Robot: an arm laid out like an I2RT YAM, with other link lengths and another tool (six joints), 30 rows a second.
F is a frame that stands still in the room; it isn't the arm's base.
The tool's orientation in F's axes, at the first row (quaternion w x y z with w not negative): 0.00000, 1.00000, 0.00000, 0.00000
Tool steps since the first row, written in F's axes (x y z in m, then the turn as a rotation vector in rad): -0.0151, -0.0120, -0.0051, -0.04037, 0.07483, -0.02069; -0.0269, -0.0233, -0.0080, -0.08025, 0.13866, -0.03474; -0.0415, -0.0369, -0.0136, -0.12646, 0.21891, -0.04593; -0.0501, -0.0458, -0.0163, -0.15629, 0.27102, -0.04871; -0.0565, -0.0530, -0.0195, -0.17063, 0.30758, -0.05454; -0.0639, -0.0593, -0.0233, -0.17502, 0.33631, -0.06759; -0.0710, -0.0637, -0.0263, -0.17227, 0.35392, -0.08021; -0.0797, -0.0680, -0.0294, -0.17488, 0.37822, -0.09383; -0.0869, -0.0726, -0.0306, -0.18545, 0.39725, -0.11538; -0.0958, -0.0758, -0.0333, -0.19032, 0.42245, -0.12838; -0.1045, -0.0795, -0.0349, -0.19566, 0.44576, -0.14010
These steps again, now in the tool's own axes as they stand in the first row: -0.0151, 0.0120, 0.0051, -0.04037, -0.07483, 0.02069; -0.0269, 0.0233, 0.0080, -0.08025, -0.13866, 0.03474; -0.0415, 0.0369, 0.0136, -0.12646, -0.21891, 0.04593; -0.0501, 0.0458, 0.0163, -0.15629, -0.27102, 0.04871; -0.0565, 0.0530, 0.0195, -0.17063, -0.30758, 0.05454; -0.0639, 0.0593, 0.0233, -0.17502, -0.33631, 0.06759; -0.0710, 0.0637, 0.0263, -0.17227, -0.35392, 0.08021; -0.0797, 0.0680, 0.0294, -0.17488, -0.37822, 0.09383; -0.0869, 0.0726, 0.0306, -0.18545, -0.39725, 0.11538; -0.0958, 0.0758, 0.0333, -0.19032, -0.42245, 0.12838; -0.1045, 0.0795, 0.0349, -0.19566, -0.44576, 0.14010
